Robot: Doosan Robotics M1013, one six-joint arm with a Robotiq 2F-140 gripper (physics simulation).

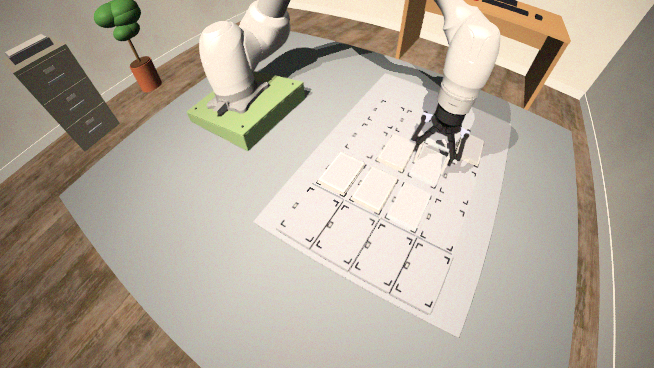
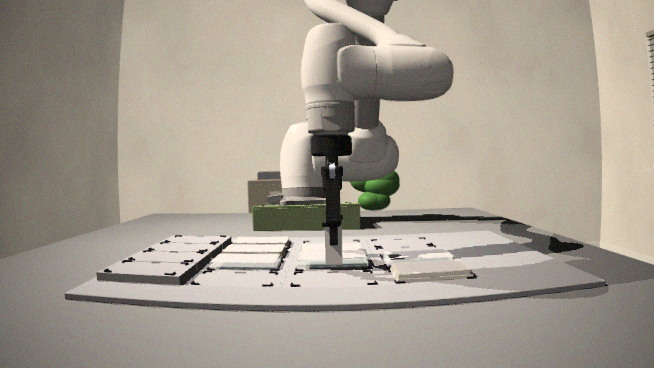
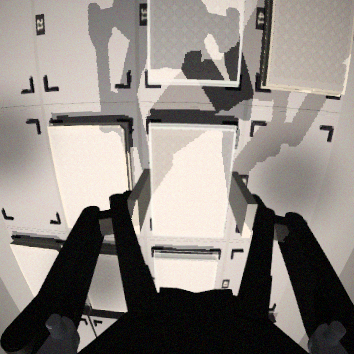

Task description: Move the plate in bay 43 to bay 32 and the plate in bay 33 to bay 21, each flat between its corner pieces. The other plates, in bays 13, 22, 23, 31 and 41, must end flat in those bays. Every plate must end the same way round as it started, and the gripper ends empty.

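Frame: origin at the arm's base, x ahead, y left, z up, level; millimetres.
Where they show: gripper, fingertip midpoint: (image 1: 429, 164) (image 2: 333, 259) (image 3: 189, 182); arm's base, link origin: (image 1: 238, 96) (image 2: 305, 204).
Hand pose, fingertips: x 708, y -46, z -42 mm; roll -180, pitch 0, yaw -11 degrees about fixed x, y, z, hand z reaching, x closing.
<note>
Things, the pixels of their top centre, and the offset from my fingertips. "pt": a spot on its surface instead. Level surfaces: height alone.
- pale plate, top centre: (image 3: 189, 188) (image 2: 332, 254) (image 1: 429, 163) dx +0, dy -2, dz +9 mm
- bay 33, surface spot: (image 3: 185, 274) pt dx -24, dy -131, dz +3 mm
- bay 22, surface spot: (image 3: 90, 170) (image 1: 400, 147) pt dx -102, dy +31, dz +3 mm
- bay 31, surface spot: (image 3: 195, 30) pt dx +26, dy +140, dz +3 mm
- bay 41, surface spot: (image 3: 305, 45) (image 1: 467, 150) pt dx +123, dy +117, dz +3 mm
- bay 13, surface spot: (image 1: 342, 172) pt dx -239, dy -129, dz +3 mm
- bay 23, surface spot: (image 1: 375, 189) pt dx -134, dy -152, dz +3 mm
- board, surface height: dz -11 mm
My gripper (image 1: 434, 156) (image 2: 333, 255) (image 3: 189, 182) is shut on the sides of a pale plate (image 1: 426, 171) (image 2: 352, 260) (image 3: 192, 165), very low over bay 32. Contact with the bay is not clear. The plate looks flat and lined up with the corner pieces. The plate in bay 33 (image 1: 410, 206) (image 3: 185, 274) lies flat. Plates lie in bay 22 (image 1: 396, 152) (image 3: 90, 170), bay 31 (image 3: 195, 30), bay 41 (image 1: 474, 150) (image 2: 430, 270) (image 3: 305, 45), bay 13 (image 1: 342, 172) and bay 23 (image 1: 375, 189). Bay 21 holds no plate; its label (image 3: 40, 24) shows. Bay 43 holds no plate.
The raised row of bays (image 1: 382, 255) (image 2: 150, 267) stands beside the plates of bays 13, 23 and 33. The arm's green base block (image 1: 250, 117) (image 2: 305, 217) is behind the board (image 1: 280, 212). Bay 42, beside the held plate, holds no plate. The arm's shadow crosses bays 31 and 41.
</note>
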